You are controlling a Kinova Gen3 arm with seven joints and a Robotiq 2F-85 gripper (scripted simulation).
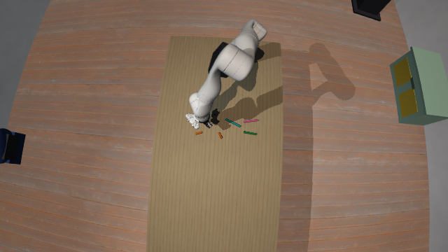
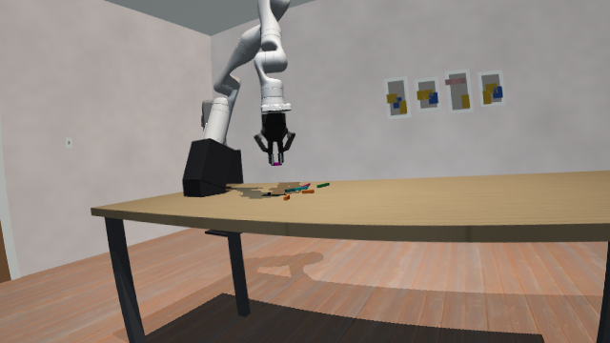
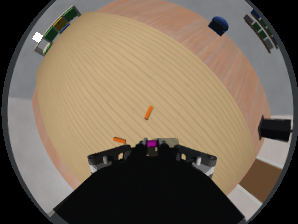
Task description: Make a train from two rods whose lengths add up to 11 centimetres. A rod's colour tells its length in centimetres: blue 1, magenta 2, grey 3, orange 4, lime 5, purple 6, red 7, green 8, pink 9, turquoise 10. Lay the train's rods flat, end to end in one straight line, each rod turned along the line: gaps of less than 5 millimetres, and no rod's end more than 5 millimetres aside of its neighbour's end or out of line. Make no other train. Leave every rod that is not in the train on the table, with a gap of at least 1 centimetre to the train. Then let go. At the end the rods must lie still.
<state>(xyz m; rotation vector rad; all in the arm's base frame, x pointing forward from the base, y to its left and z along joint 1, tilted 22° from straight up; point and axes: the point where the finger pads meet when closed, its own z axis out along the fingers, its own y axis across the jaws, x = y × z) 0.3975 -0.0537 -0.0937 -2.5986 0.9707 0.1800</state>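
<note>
My hand is 12 cm above the blue rod, 8 cm past it and 4 cm to the right of it. Also, from my hand: magenta rod: 1 cm below; turquoise rod: 16 cm to the left, 12 cm below, 4 cm behind; green rod: 27 cm to the left, 12 cm below.
</note>
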